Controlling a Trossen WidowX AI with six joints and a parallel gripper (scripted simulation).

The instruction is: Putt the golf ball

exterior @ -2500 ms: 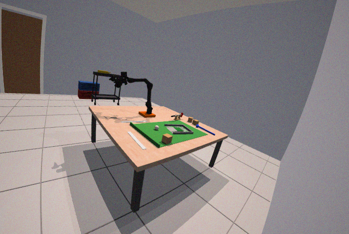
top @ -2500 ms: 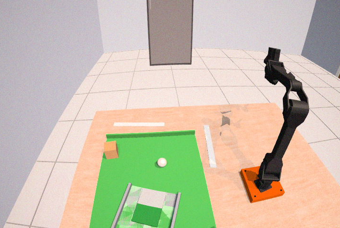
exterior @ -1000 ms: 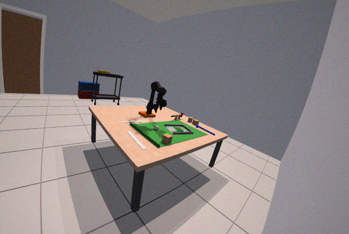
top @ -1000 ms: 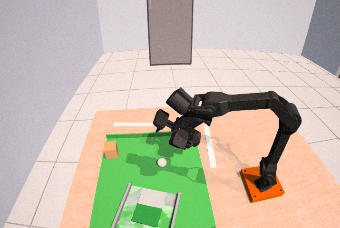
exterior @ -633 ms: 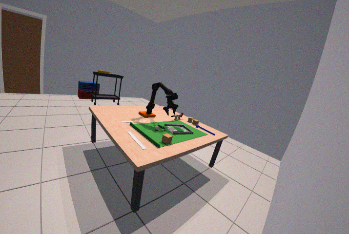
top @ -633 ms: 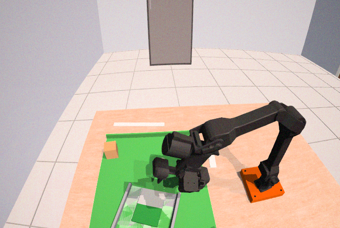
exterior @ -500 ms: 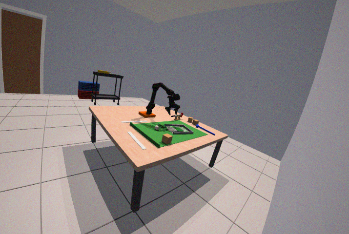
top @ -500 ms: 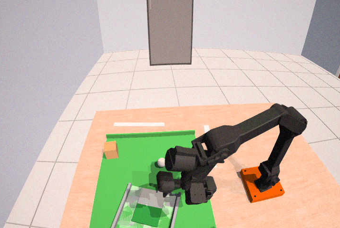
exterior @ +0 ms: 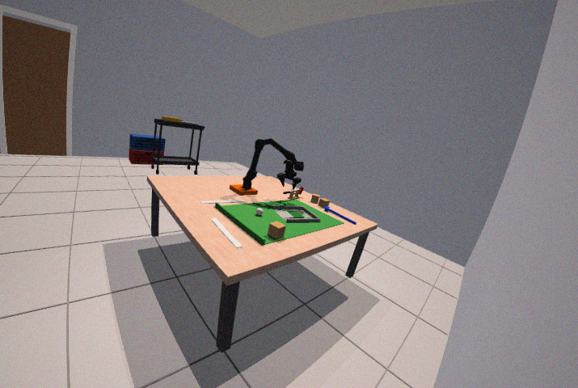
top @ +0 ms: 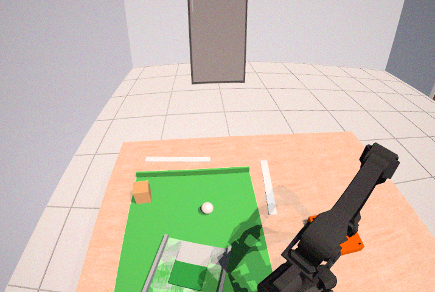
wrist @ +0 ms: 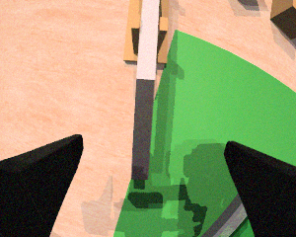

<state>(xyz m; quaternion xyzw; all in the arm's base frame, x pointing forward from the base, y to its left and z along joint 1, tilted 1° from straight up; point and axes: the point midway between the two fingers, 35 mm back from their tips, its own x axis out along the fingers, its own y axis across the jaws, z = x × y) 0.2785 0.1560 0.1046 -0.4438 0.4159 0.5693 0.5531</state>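
Right now the red putter is 120 mm to the left of my gripper tip, 40 mm below it and 20 mm behind it. Round my gripper tip: green mat 290 mm to the right, 190 mm ahead, 100 mm below; then tan stand 130 mm to the left, 70 mm below, 10 mm behind; then blue putter 400 mm ahead, 130 mm to the left, 90 mm below.
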